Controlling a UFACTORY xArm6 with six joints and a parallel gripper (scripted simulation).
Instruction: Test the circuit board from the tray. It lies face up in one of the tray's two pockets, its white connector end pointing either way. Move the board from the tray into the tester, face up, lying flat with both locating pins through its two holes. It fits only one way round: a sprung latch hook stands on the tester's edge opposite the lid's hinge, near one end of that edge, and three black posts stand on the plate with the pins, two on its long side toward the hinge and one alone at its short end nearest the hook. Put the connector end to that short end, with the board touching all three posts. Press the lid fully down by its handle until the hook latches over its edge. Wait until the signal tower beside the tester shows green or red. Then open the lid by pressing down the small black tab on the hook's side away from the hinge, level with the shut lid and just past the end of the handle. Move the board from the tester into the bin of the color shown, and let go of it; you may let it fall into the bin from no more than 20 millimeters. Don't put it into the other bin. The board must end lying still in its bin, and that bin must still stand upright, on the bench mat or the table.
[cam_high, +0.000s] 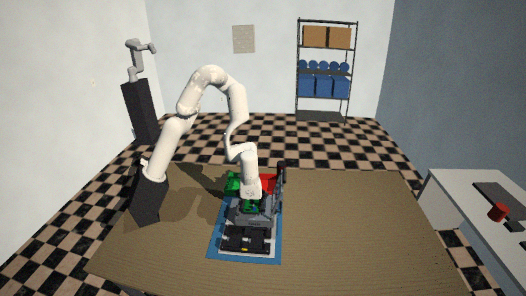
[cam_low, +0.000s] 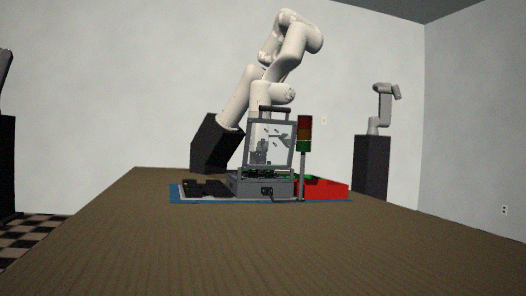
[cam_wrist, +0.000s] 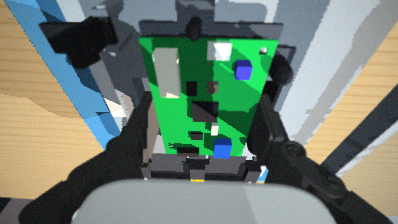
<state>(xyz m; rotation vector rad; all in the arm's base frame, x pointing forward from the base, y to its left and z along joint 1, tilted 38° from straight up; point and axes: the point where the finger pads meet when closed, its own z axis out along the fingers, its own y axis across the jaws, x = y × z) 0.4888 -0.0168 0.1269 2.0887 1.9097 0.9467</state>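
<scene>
Now: hand right at the green circuit board. Round my hand: tester plate: 1 cm ahead, 1 cm to the left, 1 cm below; black latch hook: 6 cm behind, 6 cm to the left; tester lid: 13 cm ahead, 10 cm above.
</scene>
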